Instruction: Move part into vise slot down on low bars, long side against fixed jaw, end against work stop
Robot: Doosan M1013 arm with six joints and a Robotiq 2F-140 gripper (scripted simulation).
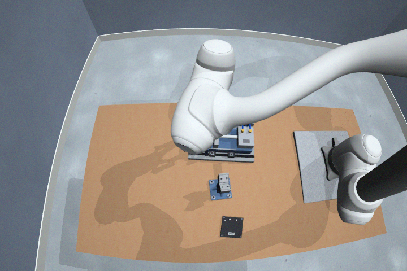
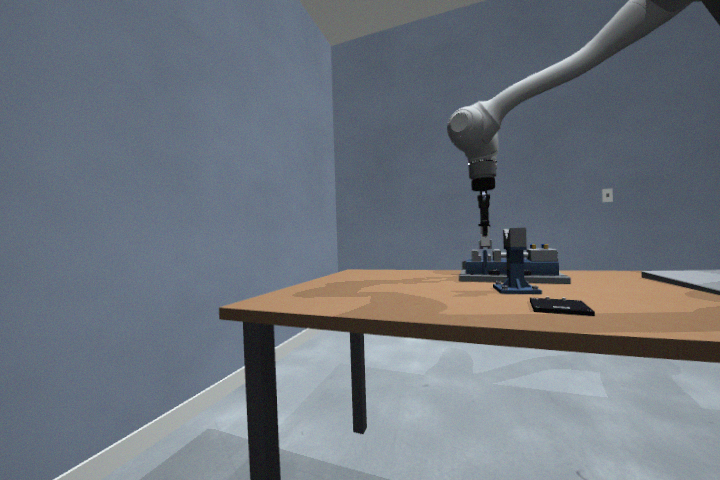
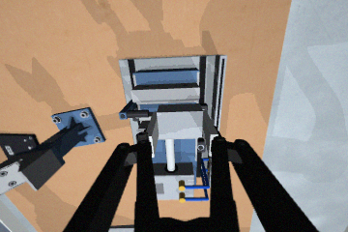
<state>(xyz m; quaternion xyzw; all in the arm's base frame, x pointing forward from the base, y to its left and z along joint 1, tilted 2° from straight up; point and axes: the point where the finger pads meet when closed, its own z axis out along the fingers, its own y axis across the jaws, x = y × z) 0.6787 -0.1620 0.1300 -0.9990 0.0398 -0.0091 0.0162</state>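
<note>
Now: the fixed jaw 3 cm ahead of my hand, 2 cm to the left of it and 6 cm below it. The rest, counted from my hand: cylinder rod (8 cm behind, 3 cm to the left, 6 cm below); then part (3 cm below); then work stop (1 cm ahead, 7 cm to the left, 5 cm below).
</note>
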